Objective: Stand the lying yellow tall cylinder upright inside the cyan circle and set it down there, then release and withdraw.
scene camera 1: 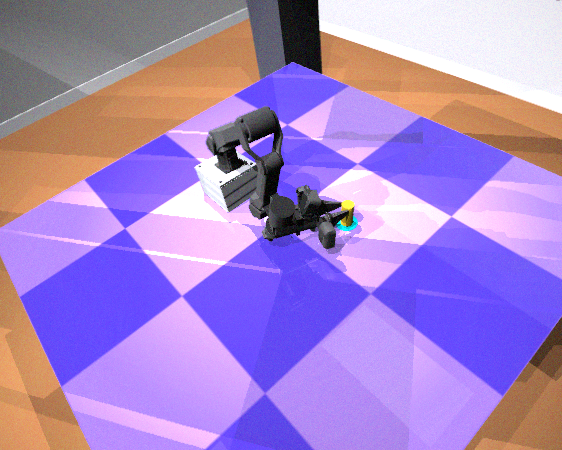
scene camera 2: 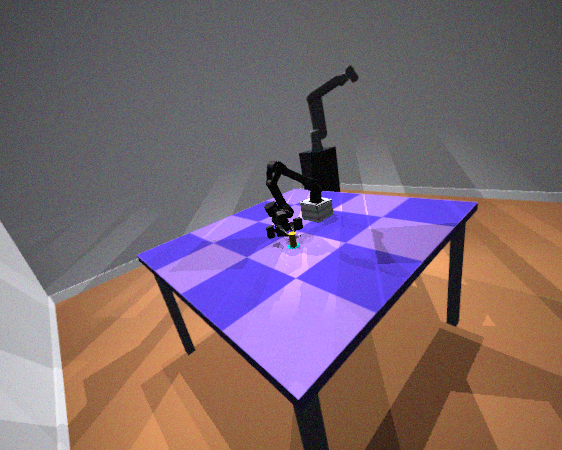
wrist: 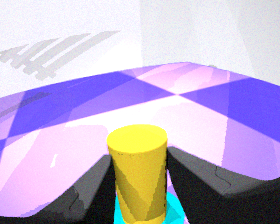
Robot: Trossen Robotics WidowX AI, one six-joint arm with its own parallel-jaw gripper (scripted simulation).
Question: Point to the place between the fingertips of the gripper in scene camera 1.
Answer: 345,207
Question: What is the gripper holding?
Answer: A yellow cylinder.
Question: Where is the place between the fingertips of the gripper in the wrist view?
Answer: At 139,158
